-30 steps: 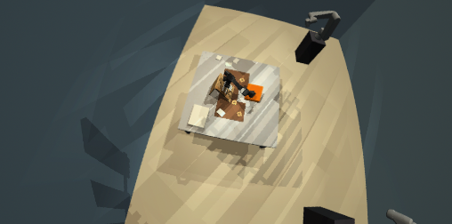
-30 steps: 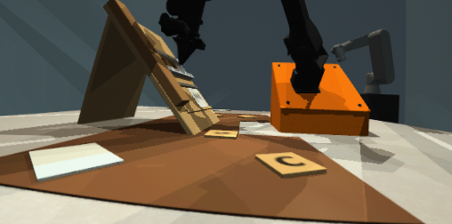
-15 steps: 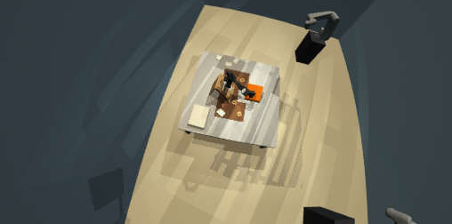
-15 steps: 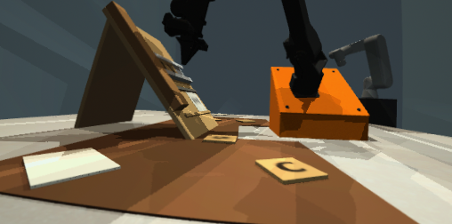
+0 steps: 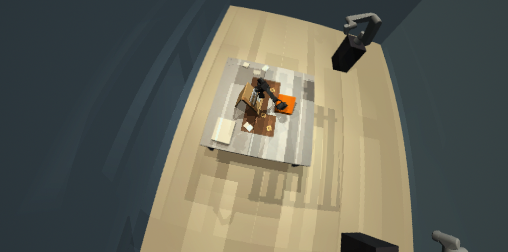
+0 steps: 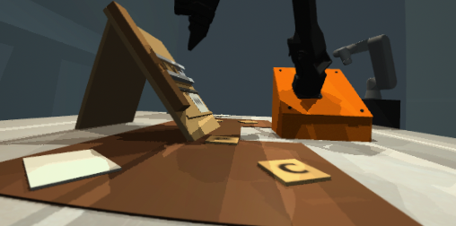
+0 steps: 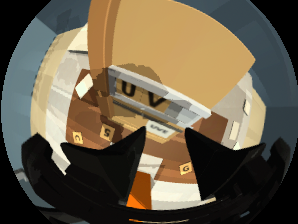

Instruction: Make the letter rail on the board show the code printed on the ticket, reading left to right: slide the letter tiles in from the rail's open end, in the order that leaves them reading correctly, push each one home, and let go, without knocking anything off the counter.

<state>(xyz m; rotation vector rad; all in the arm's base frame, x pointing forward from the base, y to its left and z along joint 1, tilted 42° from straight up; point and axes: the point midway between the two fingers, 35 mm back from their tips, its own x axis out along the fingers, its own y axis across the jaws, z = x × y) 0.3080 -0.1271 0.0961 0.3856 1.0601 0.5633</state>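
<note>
My gripper tip is now 6 cm past the e tile, 20 cm to the left of it and 22 cm above it. Round my gripper tip: u tile (5 cm ahead, 7 cm to the left, 7 cm below); then tan tile marked v (4 cm ahead, 2 cm to the left, 7 cm below); then brown mat (12 cm behind, 2 cm to the left, 23 cm below).
</note>
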